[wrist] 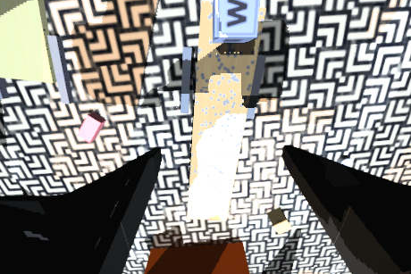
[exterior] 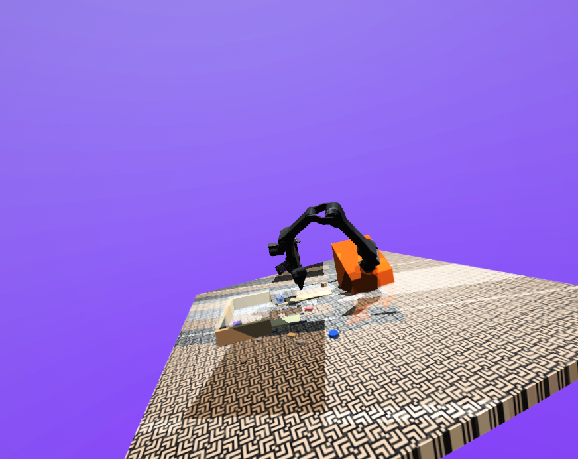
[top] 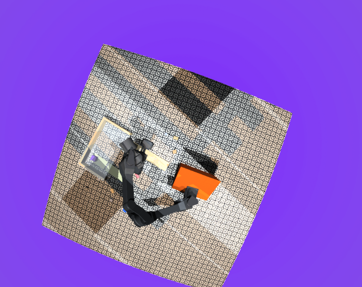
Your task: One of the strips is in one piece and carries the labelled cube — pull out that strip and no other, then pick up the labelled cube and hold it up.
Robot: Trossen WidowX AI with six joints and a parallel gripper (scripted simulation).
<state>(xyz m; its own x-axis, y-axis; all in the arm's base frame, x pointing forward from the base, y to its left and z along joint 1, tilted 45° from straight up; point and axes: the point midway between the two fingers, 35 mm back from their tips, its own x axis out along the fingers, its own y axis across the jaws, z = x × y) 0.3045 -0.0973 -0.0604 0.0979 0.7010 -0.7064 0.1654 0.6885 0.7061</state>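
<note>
My gripper tip is now 6 cm above the dotted strip and 2 cm past it. From my gripper tip the other things lie so: pink block (13 cm to the left, 5 cm below, 2 cm ahead); then labelled cube (9 cm ahead, 4 cm below, 3 cm to the right); then tan cube (16 cm behind, 6 cm to the right, 5 cm below).
</note>
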